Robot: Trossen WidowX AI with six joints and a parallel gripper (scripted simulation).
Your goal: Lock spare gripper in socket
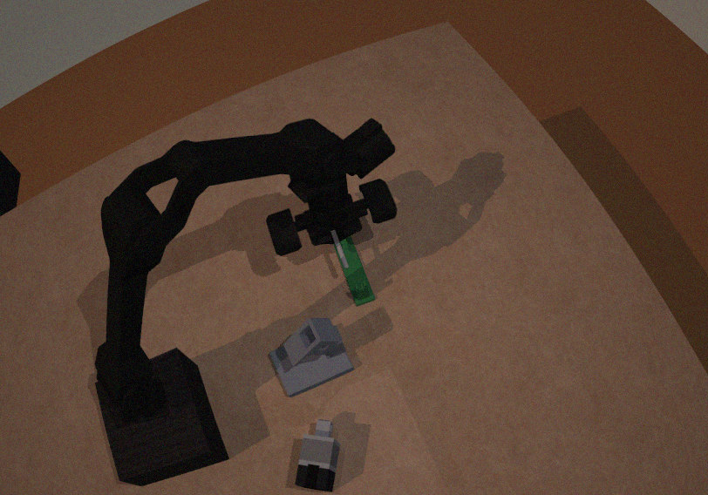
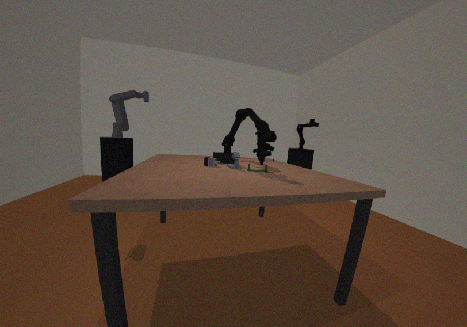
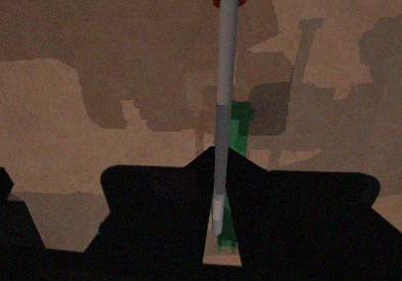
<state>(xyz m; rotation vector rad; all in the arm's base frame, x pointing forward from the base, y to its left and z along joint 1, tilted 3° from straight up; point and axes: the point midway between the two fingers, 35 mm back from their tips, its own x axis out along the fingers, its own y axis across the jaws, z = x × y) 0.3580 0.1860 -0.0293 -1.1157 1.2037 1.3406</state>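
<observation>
Right now the green cradle is 1 cm ahead of my gripper tip, 3 cm to the right of it and 2 cm below it. From my gripper tip the other things lie so: spare gripper (12 cm behind, 33 cm to the right, 1 cm below); then grey mount (8 cm behind, 17 cm to the right, 1 cm above).
</observation>
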